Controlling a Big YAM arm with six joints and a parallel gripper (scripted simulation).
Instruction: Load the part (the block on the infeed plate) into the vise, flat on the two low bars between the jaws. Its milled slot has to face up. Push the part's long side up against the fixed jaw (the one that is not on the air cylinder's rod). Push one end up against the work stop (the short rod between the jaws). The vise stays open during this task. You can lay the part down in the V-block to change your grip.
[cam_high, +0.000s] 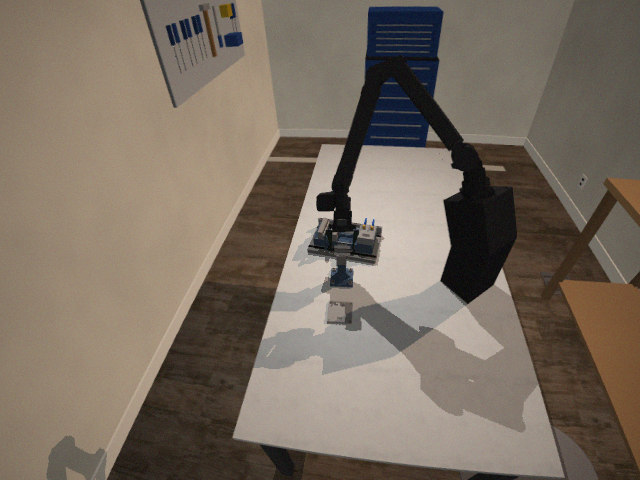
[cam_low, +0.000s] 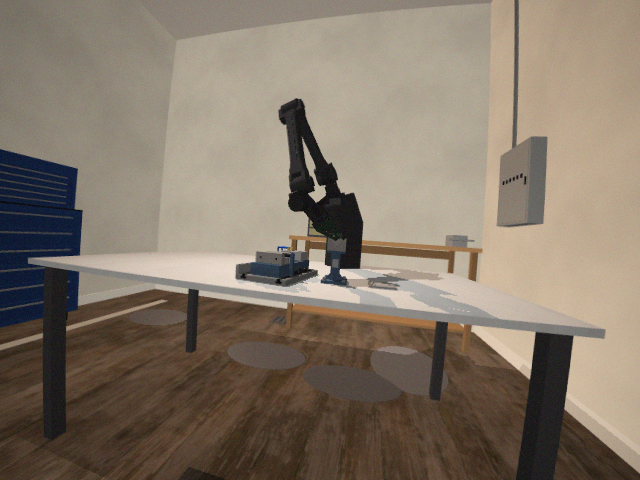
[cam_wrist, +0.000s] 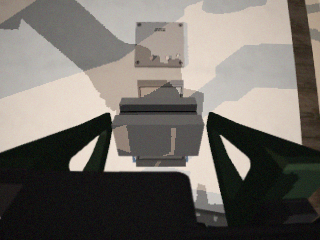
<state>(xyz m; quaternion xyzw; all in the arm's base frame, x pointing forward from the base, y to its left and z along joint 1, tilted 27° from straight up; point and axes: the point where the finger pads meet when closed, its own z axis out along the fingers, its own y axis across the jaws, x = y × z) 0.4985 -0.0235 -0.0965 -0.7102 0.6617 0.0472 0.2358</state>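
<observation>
Now: hand right at the part. The rest, counted from my hand: post 100 mm below; then air cylinder rod 40 mm behind, 190 mm to the right, 80 mm below; then work stop rod 60 mm ahead, 170 mm to the right, 70 mm below.
</observation>
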